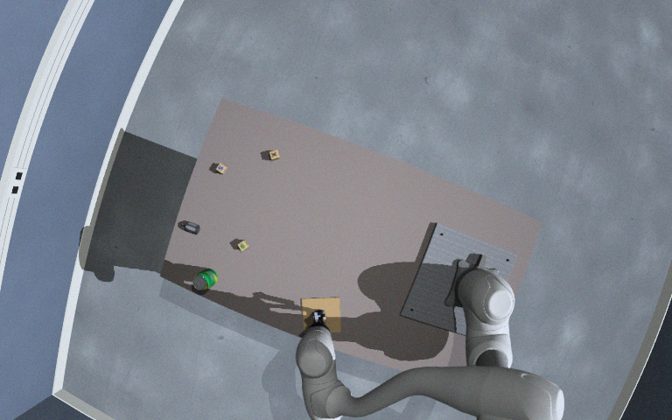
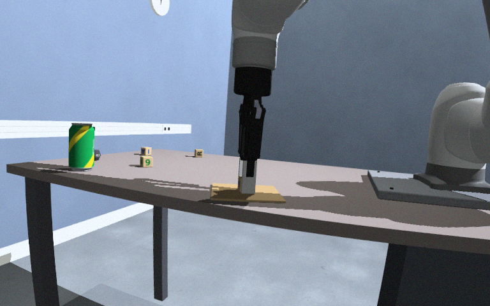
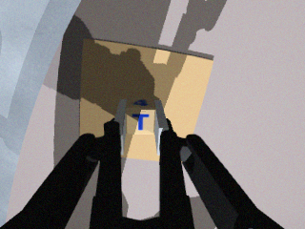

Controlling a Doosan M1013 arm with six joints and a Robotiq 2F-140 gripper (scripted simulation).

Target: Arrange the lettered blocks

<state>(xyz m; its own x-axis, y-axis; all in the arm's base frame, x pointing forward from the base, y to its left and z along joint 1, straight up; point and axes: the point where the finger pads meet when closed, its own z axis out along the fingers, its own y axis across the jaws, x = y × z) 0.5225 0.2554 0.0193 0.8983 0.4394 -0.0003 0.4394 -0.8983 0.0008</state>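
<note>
Now: the wooden block 2 cm below my hand. The rest, counted from my hand: yellow can: 45 cm ahead, 1 cm to the right, 3 cm above; then tan mat: 4 cm below; then small dark object: 58 cm ahead, 18 cm to the right, 2 cm below.
</note>
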